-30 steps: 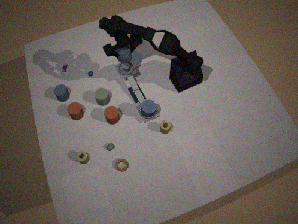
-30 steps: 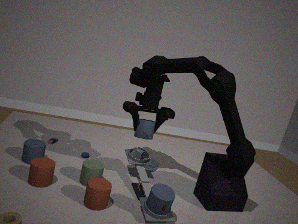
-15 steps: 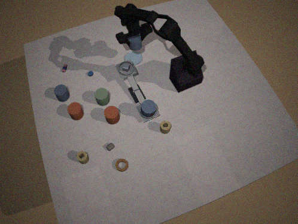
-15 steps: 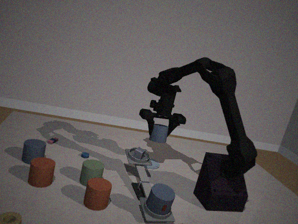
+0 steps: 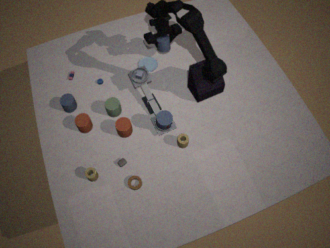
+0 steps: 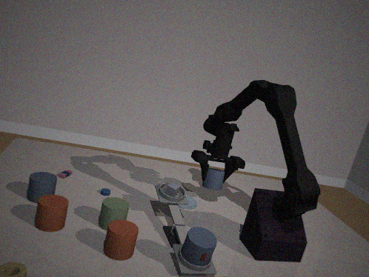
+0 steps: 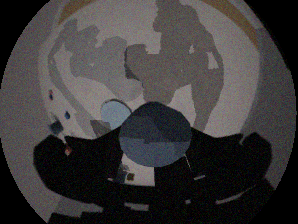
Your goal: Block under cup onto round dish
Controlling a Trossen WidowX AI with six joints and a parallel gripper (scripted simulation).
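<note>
Right now my gripper tip is 160 mm short of the grey block, 170 mm to the right of it and 10 mm below it. The rest, counted from my gripper tip: blue disc: 360 mm ahead, 90 mm to the left, 70 mm below; then pale blue round dish: 100 mm ahead, 50 mm to the left, 70 mm below; then balance: 140 mm ahead, 290 mm to the left, 40 mm below.
</note>
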